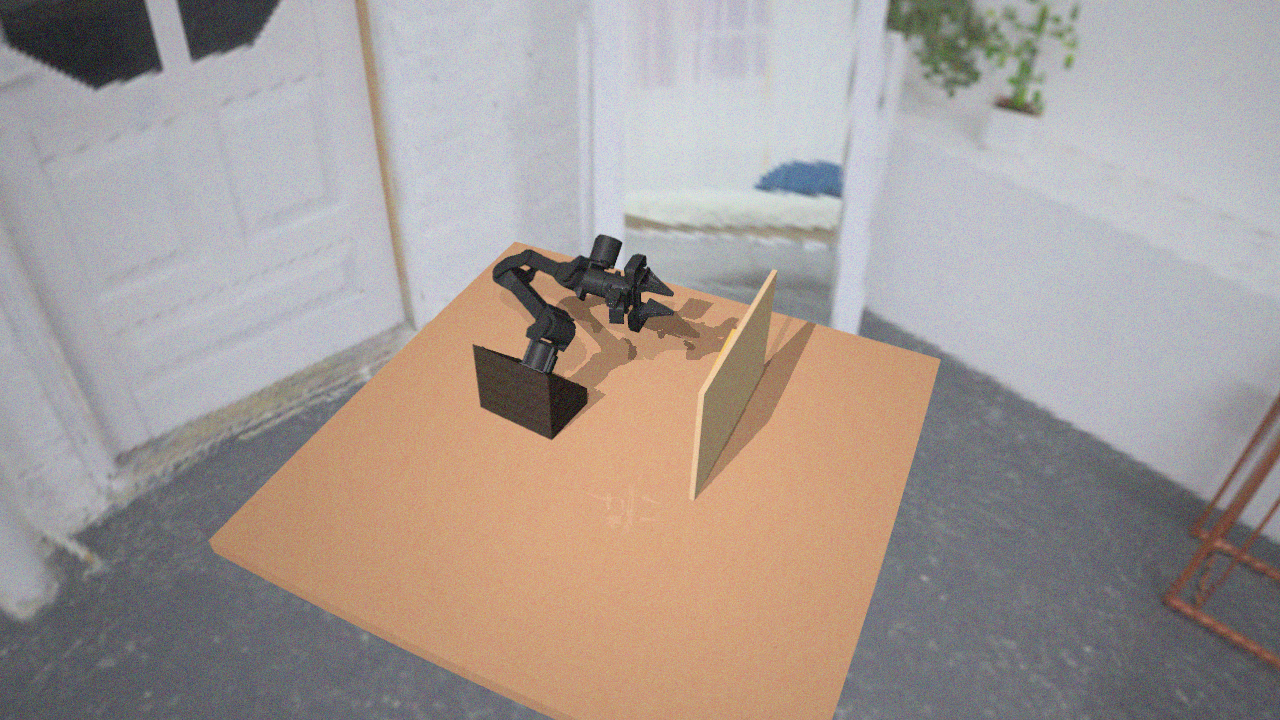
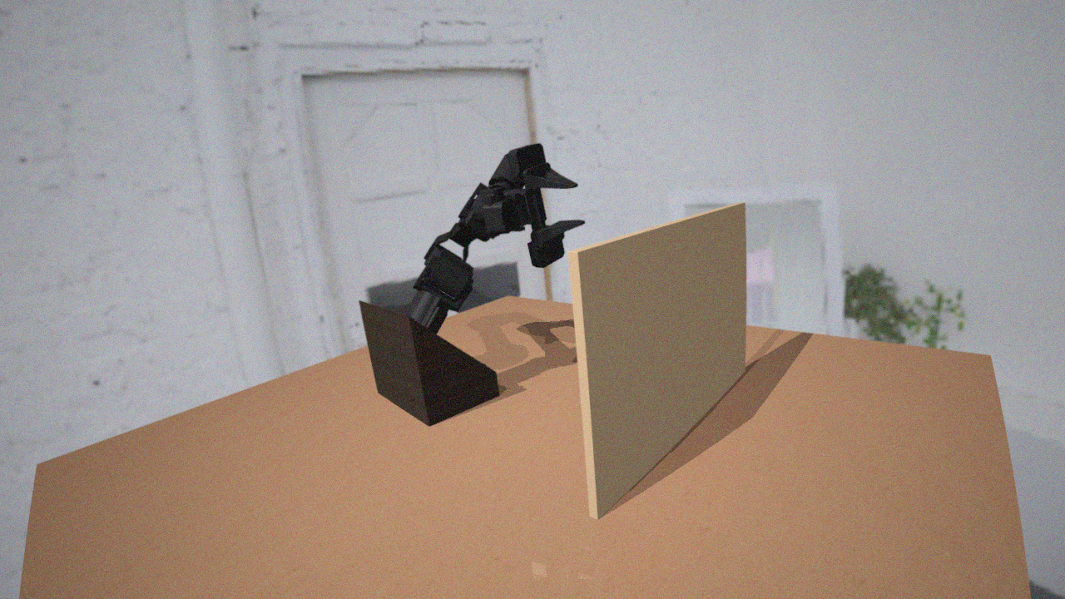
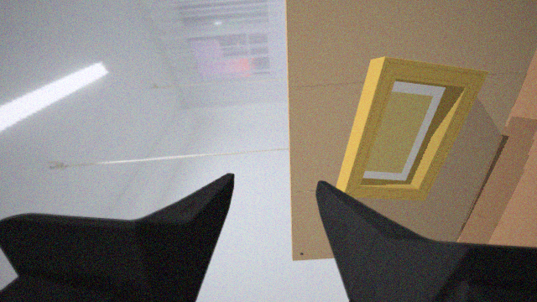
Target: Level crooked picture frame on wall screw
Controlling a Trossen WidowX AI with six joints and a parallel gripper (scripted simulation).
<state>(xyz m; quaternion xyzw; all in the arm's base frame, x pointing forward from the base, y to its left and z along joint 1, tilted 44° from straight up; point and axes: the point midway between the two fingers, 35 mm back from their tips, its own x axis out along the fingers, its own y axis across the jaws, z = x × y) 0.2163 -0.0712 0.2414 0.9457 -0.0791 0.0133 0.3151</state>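
Right now my gripper tip is 13 cm short of the picture frame, 1 cm to the right of it and 17 cm above it. From my gripper tip the other things lie so: tan wall panel 14 cm ahead, 2 cm to the left, 18 cm below.
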